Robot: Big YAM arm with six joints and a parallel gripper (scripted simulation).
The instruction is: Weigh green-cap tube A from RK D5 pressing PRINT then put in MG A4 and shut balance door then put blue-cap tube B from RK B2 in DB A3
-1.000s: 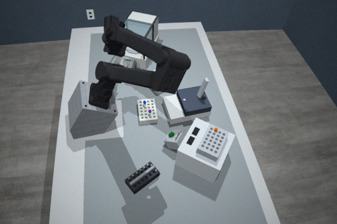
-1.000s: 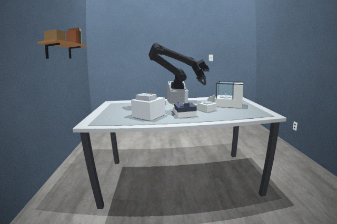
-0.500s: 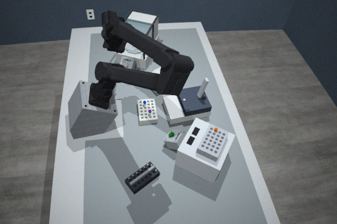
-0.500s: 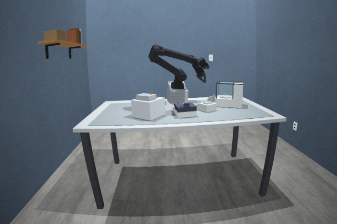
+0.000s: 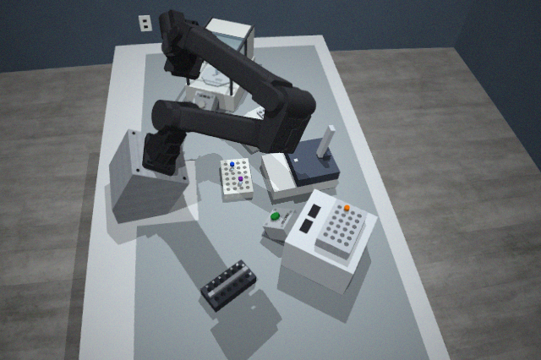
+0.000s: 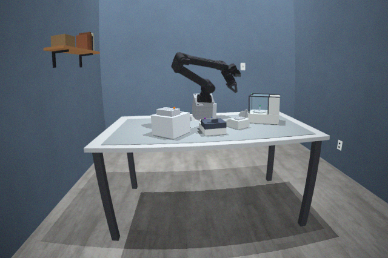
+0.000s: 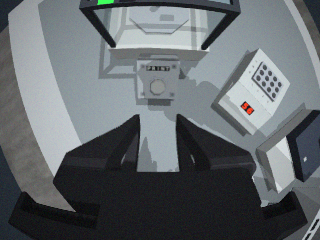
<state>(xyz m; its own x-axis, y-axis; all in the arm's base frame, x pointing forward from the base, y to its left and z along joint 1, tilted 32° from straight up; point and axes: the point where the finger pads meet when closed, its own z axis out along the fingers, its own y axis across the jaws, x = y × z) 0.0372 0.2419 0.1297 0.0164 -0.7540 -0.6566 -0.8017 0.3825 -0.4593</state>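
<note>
My hand is 15 cm to the right of the balance door, 6 cm short of it and 2 cm above it. The rest, counted from my hand: white tube rack (23 cm to the right, 22 cm below, 12 cm ahead); dry block DB (21 cm ahead, 20 cm below, 3 cm to the right); tube B (20 cm to the right, 20 cm below, 11 cm ahead).
</note>
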